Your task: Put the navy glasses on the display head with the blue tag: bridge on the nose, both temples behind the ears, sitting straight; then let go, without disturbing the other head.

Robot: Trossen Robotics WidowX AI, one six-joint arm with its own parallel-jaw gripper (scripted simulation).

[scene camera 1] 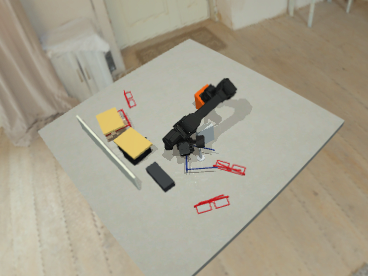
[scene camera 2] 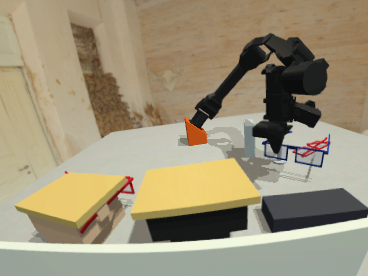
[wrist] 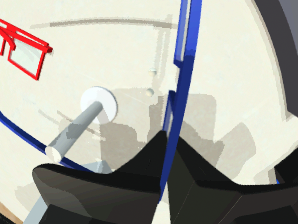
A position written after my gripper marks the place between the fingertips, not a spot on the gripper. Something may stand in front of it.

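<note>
Scene camera 2 gives me a white board [scene camera 2: 334, 242], and my gripper [scene camera 2: 276, 153] is there with it. In the wrist view you'd find my gripper [wrist: 166, 137] again.
</note>
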